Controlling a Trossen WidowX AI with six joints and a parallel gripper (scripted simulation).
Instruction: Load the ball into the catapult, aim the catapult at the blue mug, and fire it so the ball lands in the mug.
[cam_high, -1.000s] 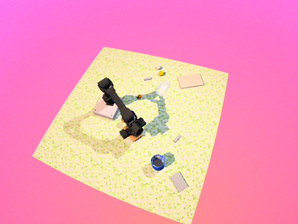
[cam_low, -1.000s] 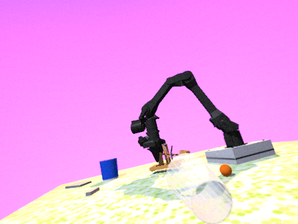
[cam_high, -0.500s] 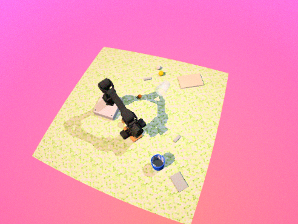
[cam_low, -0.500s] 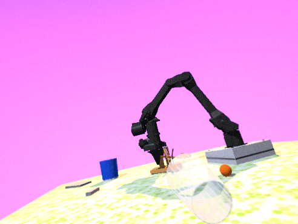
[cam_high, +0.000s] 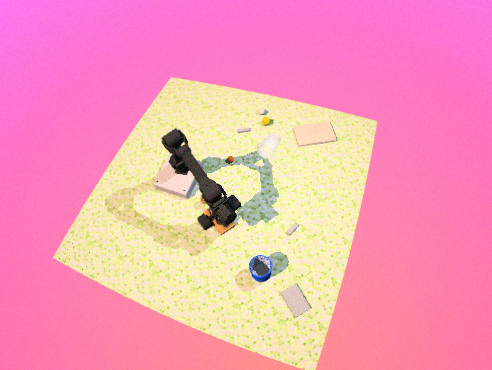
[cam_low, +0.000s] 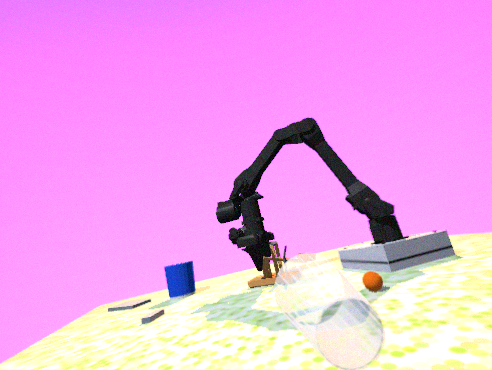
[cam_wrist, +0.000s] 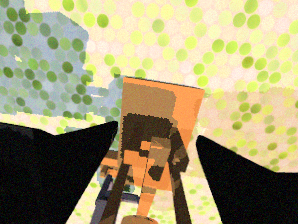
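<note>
The orange ball is 34 cm to the left of my gripper tip, 5 cm behind it and 2 cm below it. Also, from my gripper tip: grey slab 38 cm ahead, 27 cm to the right, 3 cm below; then blue mug 22 cm ahead, 18 cm to the right, 1 cm below; then orange catapult 6 cm to the left, 4 cm behind, 1 cm above.
</note>
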